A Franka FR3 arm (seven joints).
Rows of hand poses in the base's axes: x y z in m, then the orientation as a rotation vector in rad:
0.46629 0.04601 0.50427 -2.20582 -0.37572 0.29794
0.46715 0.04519 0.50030 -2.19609 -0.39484 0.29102
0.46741 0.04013 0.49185 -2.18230 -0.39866 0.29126
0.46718 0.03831 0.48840 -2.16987 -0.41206 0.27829
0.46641 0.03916 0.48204 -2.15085 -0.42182 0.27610
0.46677 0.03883 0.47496 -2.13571 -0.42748 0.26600
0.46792 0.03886 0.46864 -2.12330 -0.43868 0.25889
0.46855 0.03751 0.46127 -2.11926 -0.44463 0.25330
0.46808 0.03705 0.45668 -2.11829 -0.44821 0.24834
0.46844 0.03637 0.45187 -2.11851 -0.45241 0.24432
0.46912 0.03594 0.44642 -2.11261 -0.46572 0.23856
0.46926 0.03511 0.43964 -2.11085 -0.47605 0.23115
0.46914 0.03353 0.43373 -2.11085 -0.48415 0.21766
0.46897 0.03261 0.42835 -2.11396 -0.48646 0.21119
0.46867 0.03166 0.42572 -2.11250 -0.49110 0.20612
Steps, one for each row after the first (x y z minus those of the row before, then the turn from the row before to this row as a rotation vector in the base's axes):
0.00086 -0.00082 -0.00397 0.01058 -0.00975 0.01172
0.00026 -0.00506 -0.00845 0.01324 0.00160 0.00347
-0.00023 -0.00182 -0.00345 0.01448 -0.01141 0.00556
-0.00077 0.00085 -0.00636 0.01860 -0.00129 0.00731
0.00036 -0.00033 -0.00708 0.01664 -0.00601 0.00122
0.00115 0.00003 -0.00632 0.01314 -0.00676 0.00618
0.00063 -0.00135 -0.00737 0.00489 -0.00538 0.00242
-0.00047 -0.00046 -0.00459 0.00187 -0.00464 0.00073
0.00036 -0.00068 -0.00481 0.00048 -0.00450 0.00144
0.00068 -0.00043 -0.00545 0.00632 -0.00811 0.00780
0.00014 -0.00083 -0.00678 0.00279 -0.00891 0.00468
-0.00012 -0.00158 -0.00591 0.00251 -0.01255 0.00059
-0.00017 -0.00092 -0.00538 -0.00172 -0.00602 -0.00115
-0.00030 -0.00095 -0.00263 0.00221 -0.00507 0.00152

